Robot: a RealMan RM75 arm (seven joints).
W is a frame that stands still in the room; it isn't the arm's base.
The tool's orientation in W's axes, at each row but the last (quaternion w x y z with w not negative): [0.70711, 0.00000, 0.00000, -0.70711]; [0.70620, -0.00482, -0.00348, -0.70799]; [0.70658, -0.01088, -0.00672, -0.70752]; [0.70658, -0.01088, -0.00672, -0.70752]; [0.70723, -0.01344, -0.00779, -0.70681]
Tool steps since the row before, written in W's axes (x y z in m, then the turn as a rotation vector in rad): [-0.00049, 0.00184, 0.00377, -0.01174, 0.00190, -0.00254]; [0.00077, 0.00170, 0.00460, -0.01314, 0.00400, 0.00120]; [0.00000, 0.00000, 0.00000, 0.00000, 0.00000, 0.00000]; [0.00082, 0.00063, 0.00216, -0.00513, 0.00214, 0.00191]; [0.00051, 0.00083, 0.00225, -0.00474, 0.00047, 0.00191]
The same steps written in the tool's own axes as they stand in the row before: [-0.00184, -0.00049, 0.00377, -0.00190, -0.01174, -0.00254]; [-0.00165, 0.00076, 0.00462, -0.00395, -0.01315, 0.00122]; [0.00000, 0.00000, 0.00000, 0.00000, 0.00000, 0.00000]; [-0.00058, 0.00081, 0.00218, -0.00209, -0.00514, 0.00193]; [-0.00076, 0.00049, 0.00228, -0.00042, -0.00475, 0.00189]
